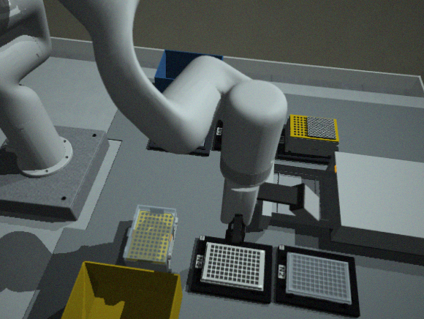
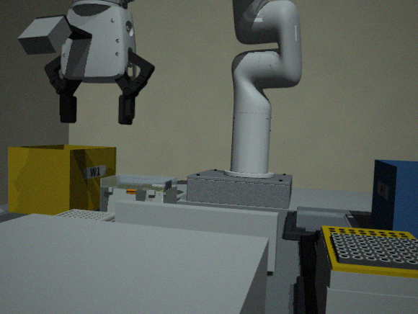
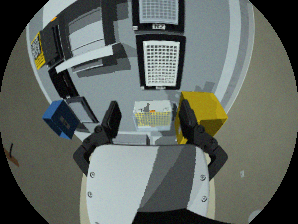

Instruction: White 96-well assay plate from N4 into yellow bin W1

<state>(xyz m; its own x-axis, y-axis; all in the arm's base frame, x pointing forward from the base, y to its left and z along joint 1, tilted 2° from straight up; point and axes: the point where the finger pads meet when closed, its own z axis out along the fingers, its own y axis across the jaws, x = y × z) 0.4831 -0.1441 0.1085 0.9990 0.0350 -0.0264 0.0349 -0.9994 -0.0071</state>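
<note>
Now: the white 96-well plate 1 cm ahead of my hand, 3 cm to the right of it and 16 cm below it. From my hand the other things lie so: black nest (1 cm ahead, 3 cm to the right, 17 cm below); then drawer (17 cm ahead, 17 cm to the left, 15 cm below); then yellow bin W1 (17 cm behind, 17 cm to the right, 14 cm below).
</note>
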